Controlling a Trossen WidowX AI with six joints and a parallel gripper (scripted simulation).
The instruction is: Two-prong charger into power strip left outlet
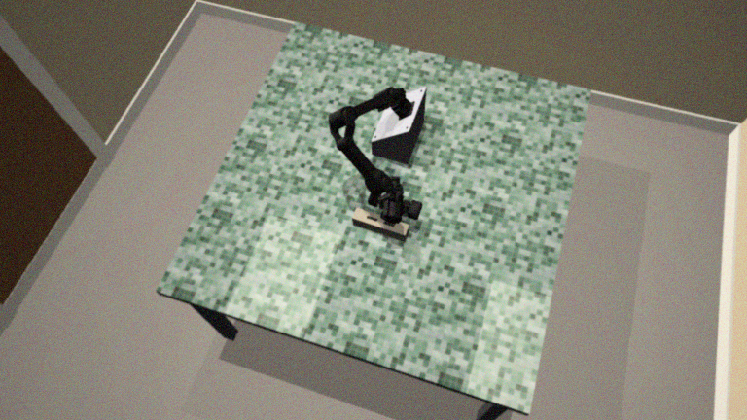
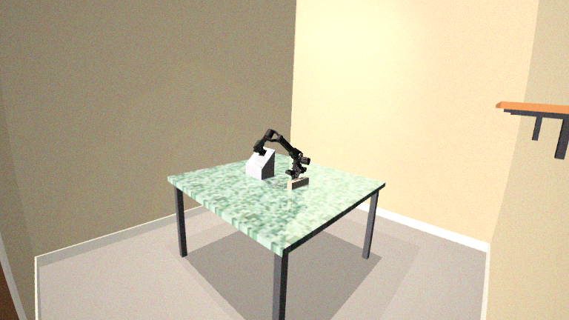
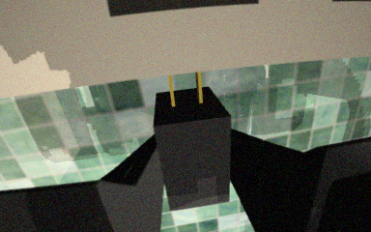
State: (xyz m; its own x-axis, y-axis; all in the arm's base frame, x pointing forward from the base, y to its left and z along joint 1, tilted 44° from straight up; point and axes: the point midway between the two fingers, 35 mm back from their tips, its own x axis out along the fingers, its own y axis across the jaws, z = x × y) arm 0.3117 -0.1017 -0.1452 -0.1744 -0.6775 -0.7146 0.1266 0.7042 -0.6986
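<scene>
Right now the black charger is 20 mm ahead of my gripper tip and 10 mm above it.
</scene>
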